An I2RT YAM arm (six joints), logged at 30 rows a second.
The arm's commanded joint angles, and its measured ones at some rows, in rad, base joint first. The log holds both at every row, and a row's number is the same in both.
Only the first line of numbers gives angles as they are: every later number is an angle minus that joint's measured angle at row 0.
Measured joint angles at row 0: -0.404 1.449 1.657 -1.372 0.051 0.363
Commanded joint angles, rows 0 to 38: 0.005 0.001 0.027 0.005 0.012 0.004; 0.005 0.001 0.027 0.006 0.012 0.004; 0.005 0.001 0.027 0.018 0.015 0.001; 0.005 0.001 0.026 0.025 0.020 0.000; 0.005 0.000 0.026 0.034 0.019 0.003; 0.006 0.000 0.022 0.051 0.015 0.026; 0.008 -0.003 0.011 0.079 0.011 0.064; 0.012 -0.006 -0.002 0.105 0.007 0.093; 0.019 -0.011 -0.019 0.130 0.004 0.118; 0.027 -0.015 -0.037 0.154 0.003 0.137; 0.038 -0.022 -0.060 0.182 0.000 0.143; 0.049 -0.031 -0.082 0.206 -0.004 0.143; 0.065 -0.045 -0.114 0.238 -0.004 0.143; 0.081 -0.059 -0.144 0.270 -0.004 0.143; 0.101 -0.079 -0.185 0.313 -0.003 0.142; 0.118 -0.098 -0.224 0.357 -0.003 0.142; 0.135 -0.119 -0.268 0.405 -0.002 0.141; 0.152 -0.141 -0.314 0.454 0.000 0.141; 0.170 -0.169 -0.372 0.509 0.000 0.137; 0.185 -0.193 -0.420 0.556 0.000 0.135; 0.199 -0.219 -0.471 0.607 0.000 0.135; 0.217 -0.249 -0.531 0.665 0.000 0.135; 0.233 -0.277 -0.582 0.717 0.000 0.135; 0.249 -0.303 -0.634 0.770 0.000 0.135; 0.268 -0.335 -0.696 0.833 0.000 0.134; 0.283 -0.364 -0.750 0.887 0.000 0.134; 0.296 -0.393 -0.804 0.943 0.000 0.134; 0.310 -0.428 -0.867 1.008 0.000 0.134; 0.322 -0.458 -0.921 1.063 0.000 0.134; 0.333 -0.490 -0.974 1.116 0.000 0.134; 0.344 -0.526 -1.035 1.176 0.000 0.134; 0.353 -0.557 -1.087 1.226 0.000 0.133; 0.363 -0.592 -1.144 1.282 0.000 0.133; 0.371 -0.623 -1.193 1.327 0.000 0.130; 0.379 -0.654 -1.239 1.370 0.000 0.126; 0.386 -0.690 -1.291 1.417 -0.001 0.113; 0.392 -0.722 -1.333 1.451 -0.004 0.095; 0.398 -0.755 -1.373 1.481 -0.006 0.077; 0.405 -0.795 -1.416 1.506 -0.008 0.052
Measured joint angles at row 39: 0.386 -0.716 -1.336 1.464 -0.003 0.111
